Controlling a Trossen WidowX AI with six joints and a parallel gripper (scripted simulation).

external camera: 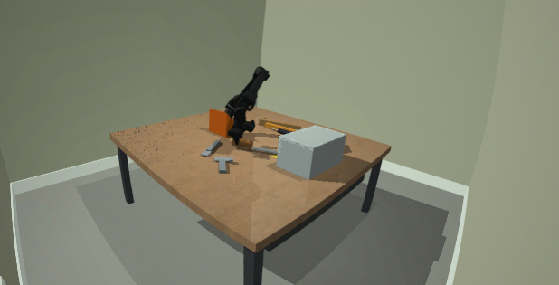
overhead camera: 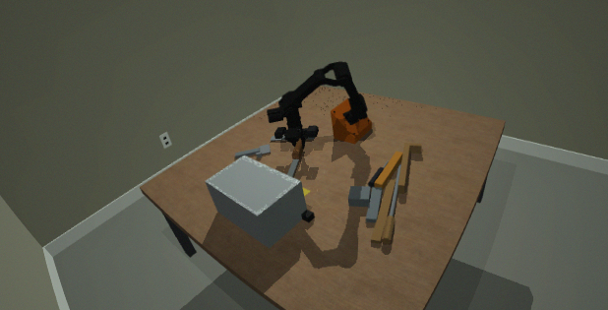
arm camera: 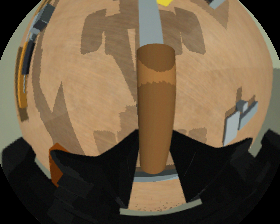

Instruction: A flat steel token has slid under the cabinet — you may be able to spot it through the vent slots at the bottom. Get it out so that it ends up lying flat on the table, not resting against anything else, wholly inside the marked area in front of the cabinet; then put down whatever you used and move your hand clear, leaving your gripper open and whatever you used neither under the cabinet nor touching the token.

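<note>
Now: gripper tip 12 cm short of the grey t-piece, 19 cm to the left of it and 2 cm above it. Round my gripper tip: grey block (8 cm ahead, 41 cm to the left, 1 cm below); then wooden stick (7 cm ahead, 52 cm to the left, 2 cm below); then orange bar (10 cm behind, 41 cm to the left, 1 cm below).
</note>
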